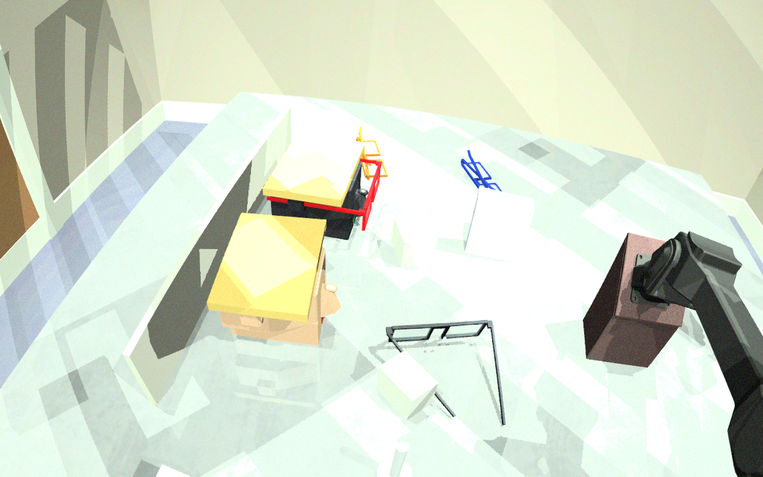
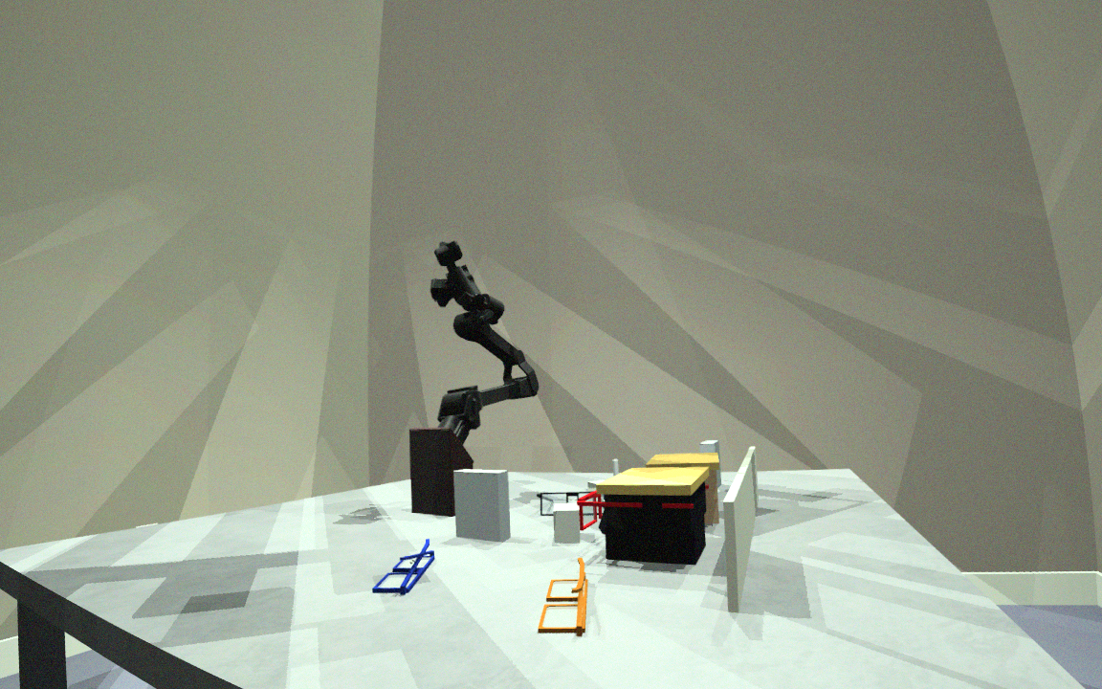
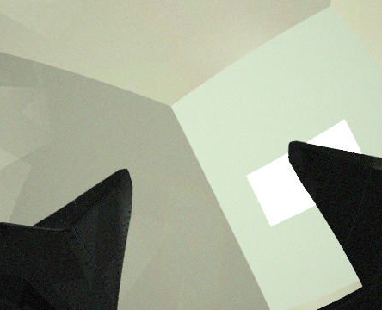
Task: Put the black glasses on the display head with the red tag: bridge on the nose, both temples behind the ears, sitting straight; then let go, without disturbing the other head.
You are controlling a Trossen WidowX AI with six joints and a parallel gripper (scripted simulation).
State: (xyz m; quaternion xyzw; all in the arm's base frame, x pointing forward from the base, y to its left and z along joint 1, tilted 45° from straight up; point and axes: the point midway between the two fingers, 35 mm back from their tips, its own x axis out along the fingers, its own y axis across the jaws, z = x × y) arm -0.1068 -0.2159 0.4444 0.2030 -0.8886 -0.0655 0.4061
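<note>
My gripper tip is 420 mm short of the white peg, 80 mm to the right of it and 610 mm above it. Round my gripper tip: white wall panel (740 mm ahead, 220 mm to the right, 580 mm below); tan display head (590 mm ahead, 120 mm to the right, 580 mm below); black display head (600 mm ahead, 340 mm to the right, 580 mm below).
</note>
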